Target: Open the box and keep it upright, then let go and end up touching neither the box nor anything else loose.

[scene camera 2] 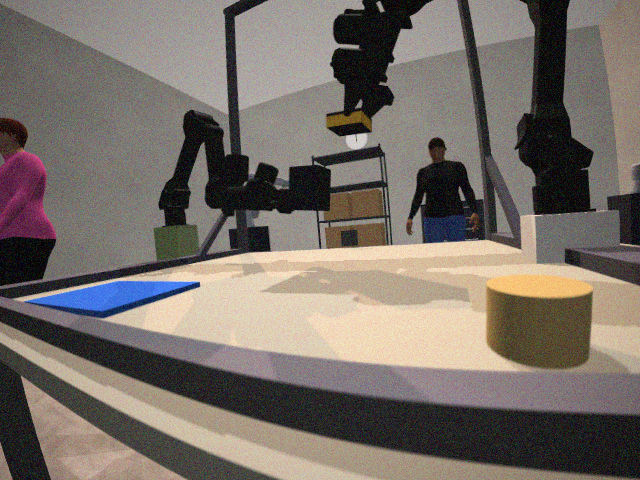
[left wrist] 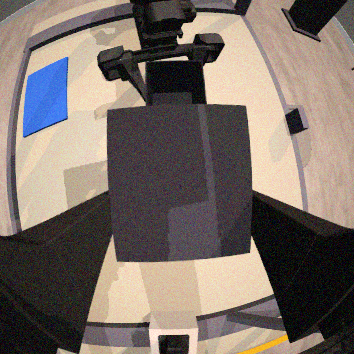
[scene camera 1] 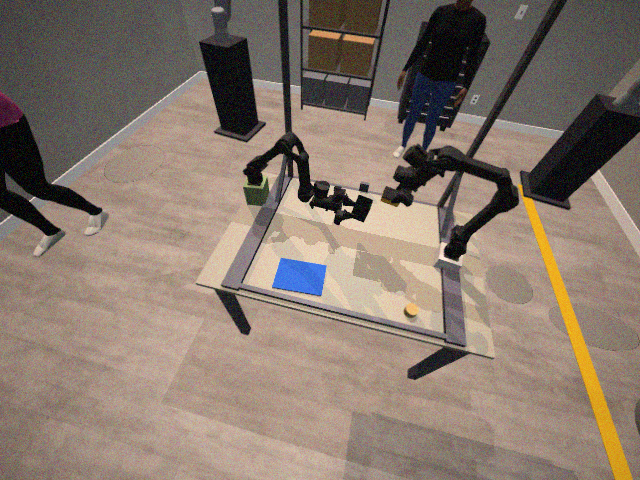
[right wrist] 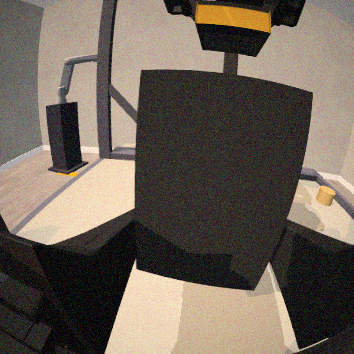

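Pixels of known places: left gripper, fingertip midpoint: (scene camera 2: 353, 121) (left wrist: 180, 198) (scene camera 1: 393, 196) (right wrist: 230, 32); right gripper, fingertip midpoint: (scene camera 2: 306, 199) (left wrist: 174, 101) (scene camera 1: 358, 210) (right wrist: 203, 217); left arm's base, origin of the base link: (scene camera 2: 562, 213) (left wrist: 173, 343) (scene camera 1: 451, 253); right arm's base, origin of the base link: (scene camera 1: 255, 181).
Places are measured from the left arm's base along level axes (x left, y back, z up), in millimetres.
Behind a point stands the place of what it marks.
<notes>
The black box body (scene camera 1: 363, 208) {x 30, y -431, z 129 mm} (scene camera 2: 310, 187) {x 29, y -424, z 91 mm} (left wrist: 175, 77) {x -4, y -477, z 102 mm} (right wrist: 220, 165) {x 1, y -477, z 111 mm} is upright in the air above the table, its open top showing in the left wrist view. My right gripper (scene camera 2: 290, 199) (right wrist: 203, 217) {x -3, y -456, z 72 mm} is shut on it from the side. The black lid with a yellow band (scene camera 1: 389, 202) {x 33, y -336, z 209 mm} (scene camera 2: 347, 122) {x 32, y -328, z 201 mm} (left wrist: 175, 170) {x 2, y -341, z 227 mm} (right wrist: 233, 19) {x 1, y -373, z 209 mm} is off the body, apart from it, higher and to the right in scene camera 1. My left gripper (scene camera 2: 360, 109) (left wrist: 180, 198) {x -1, y -329, z 213 mm} is shut on the lid from above. The inside of the body is partly hidden by the lid.
A flat blue mat (scene camera 1: 299, 276) {x 350, y -590, z -60 mm} (scene camera 2: 116, 297) {x 359, y -532, z -59 mm} (left wrist: 46, 97) {x 328, y -571, z -59 mm} lies at the table's front left in scene camera 1. A yellow cylinder (scene camera 1: 411, 310) {x 323, y -114, z -32 mm} (scene camera 2: 539, 322) {x 340, y -116, z -44 mm} (right wrist: 325, 195) {x 301, y -132, z -41 mm} stands at the front right. A small black block (scene camera 1: 363, 187) {x -290, y -494, z -32 mm} (left wrist: 296, 120) {x -291, y -488, z -25 mm} sits at the back rail. Frame posts rise behind.
</notes>
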